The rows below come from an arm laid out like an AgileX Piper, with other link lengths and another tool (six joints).
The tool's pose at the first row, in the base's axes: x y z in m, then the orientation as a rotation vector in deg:
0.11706 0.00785 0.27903 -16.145 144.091 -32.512
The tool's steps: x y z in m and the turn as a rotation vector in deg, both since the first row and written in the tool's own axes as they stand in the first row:
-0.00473 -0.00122 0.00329 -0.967 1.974 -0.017
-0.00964 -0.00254 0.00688 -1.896 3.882 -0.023
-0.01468 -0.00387 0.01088 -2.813 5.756 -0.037
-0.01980 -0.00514 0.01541 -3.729 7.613 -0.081
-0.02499 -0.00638 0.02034 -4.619 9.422 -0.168
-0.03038 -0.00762 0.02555 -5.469 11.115 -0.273
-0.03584 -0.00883 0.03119 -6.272 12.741 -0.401
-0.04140 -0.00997 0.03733 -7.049 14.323 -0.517
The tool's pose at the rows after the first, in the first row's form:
0.12290 0.00712 0.27924 -16.096 146.328 -31.851
0.12906 0.00626 0.27936 -16.027 148.486 -31.196
0.13556 0.00529 0.27922 -15.967 150.605 -30.530
0.14241 0.00422 0.27869 -15.945 152.705 -29.854
0.14953 0.00306 0.27787 -15.976 154.747 -29.197
0.15698 0.00187 0.27693 -16.041 156.663 -28.553
0.16472 0.00058 0.27568 -16.131 158.496 -27.947
0.17281 -0.00078 0.27406 -16.205 160.277 -27.345

